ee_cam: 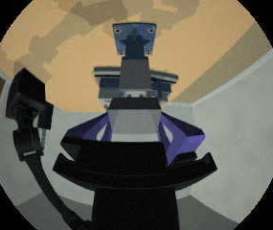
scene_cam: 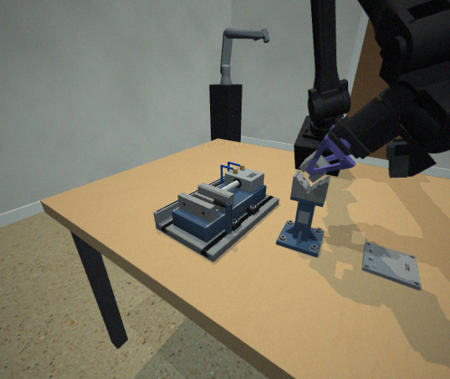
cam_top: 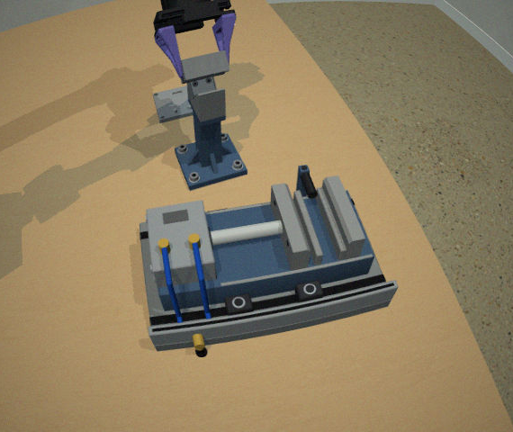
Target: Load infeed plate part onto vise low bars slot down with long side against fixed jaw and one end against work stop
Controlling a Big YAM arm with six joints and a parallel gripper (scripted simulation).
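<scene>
The grey part lies 1 cm below my hand. From my hand the other things lie so: cylinder rod (2 cm ahead, 20 cm to the right, 11 cm below); then v-block stand (13 cm below); then black work stop (10 cm ahead, 16 cm to the right, 10 cm below).
</scene>
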